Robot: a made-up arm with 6 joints.
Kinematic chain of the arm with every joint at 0, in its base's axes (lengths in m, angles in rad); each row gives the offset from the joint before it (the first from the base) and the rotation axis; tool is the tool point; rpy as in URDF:
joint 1: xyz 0 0 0.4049 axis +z
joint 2: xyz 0 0 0 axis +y
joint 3: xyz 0.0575 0 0.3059 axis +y
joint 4: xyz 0.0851 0 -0.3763 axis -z
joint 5: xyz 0 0 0 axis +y
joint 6: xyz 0.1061 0 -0.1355 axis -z
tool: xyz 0 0 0 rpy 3.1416 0 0
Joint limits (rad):
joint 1: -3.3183..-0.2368
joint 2: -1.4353..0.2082
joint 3: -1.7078..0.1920
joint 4: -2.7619..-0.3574
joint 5: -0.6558..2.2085
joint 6: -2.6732..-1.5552
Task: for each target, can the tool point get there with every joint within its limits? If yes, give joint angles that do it. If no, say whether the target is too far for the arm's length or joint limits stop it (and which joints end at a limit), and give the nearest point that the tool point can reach.
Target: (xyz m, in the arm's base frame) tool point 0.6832 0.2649 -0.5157
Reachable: no: too far | nearest point 0.3285 -0.0057 0.1886 | short by 0.834 m
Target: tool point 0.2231 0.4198 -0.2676
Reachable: no: joint limits stop it (at a limit: joint 1, joint 2) | nearest point 0.1408 0.0768 0.1723 | short by 0.564 m
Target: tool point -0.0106 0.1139 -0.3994
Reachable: no: joint limits stop it (at a limit: joint 1, joint 2) | nearest point -0.0685 0.0391 0.1383 | short by 0.546 m
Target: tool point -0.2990 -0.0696 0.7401
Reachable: yes | joints -2.3666 -0.7077 -0.9277 -1.2852 1.9734 -2.2120
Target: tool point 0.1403 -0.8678 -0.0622
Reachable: no: too far | nearest point 0.0822 -0.5084 0.2994 | short by 0.513 m
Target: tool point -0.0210 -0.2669 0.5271
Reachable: yes | joints -1.1190 -0.8701 -0.4221 -1.0269 1.8309 -2.2059
